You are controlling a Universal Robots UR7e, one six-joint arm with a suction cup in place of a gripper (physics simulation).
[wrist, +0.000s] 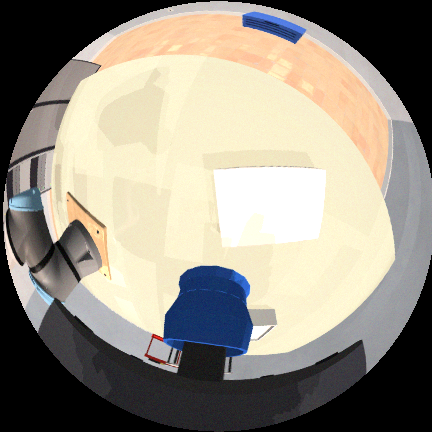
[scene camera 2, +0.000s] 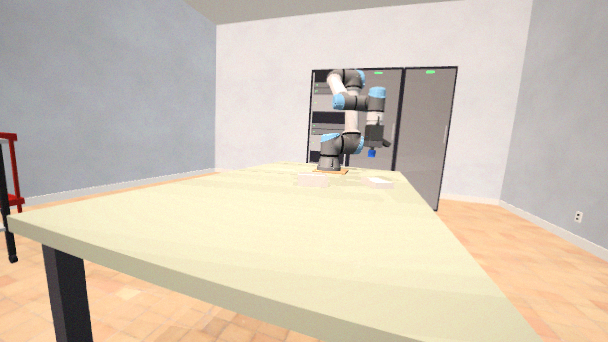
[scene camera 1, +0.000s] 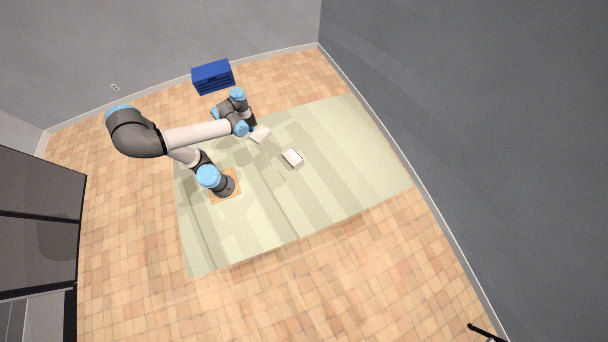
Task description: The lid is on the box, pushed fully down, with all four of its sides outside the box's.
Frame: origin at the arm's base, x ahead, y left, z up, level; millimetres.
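Where they show: hand at its tool point: (wrist: 213, 290) (scene camera 2: 371, 156) (scene camera 1: 251, 130); arm's base at its link origin: (wrist: 85, 244) (scene camera 2: 328, 169) (scene camera 1: 223, 186).
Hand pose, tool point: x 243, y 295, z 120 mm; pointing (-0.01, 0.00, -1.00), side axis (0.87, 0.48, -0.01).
Things, the pixels of their centre, and the offset from my tool point. Level surfaces: height alone.
- white lid at the middle of its body: (wrist: 274, 204) (scene camera 2: 376, 182) (scene camera 1: 260, 134) dx +42, dy +41, dz -115 mm
- pale box at the middle of its body: (wrist: 250, 327) (scene camera 2: 312, 179) (scene camera 1: 292, 157) dx +228, dy -203, dz -105 mm
- pale table at its surface level: dz -128 mm
The white lid (scene camera 1: 260, 134) (scene camera 2: 377, 182) (wrist: 270, 205) lies on the table with a broad flat face up, apart from the box. The pale box (scene camera 1: 298, 164) (scene camera 2: 313, 180) (wrist: 265, 316) stands open on the table, farther from the wall with the blue crate than the lid is. The suction cup partly hides the box in the wrist view. My gripper, a blue suction cup (scene camera 1: 251, 130) (scene camera 2: 371, 153) (wrist: 214, 280), points down and hangs above the table near the lid. It touches nothing and holds nothing.
The pale table (scene camera 1: 320, 200) (scene camera 2: 250, 250) carries the arm on a wooden base plate (scene camera 1: 237, 187) (wrist: 102, 240). A blue crate (scene camera 1: 212, 75) (wrist: 274, 26) is on the floor by the wall. Dark cabinets (scene camera 2: 425, 115) stand behind the arm.
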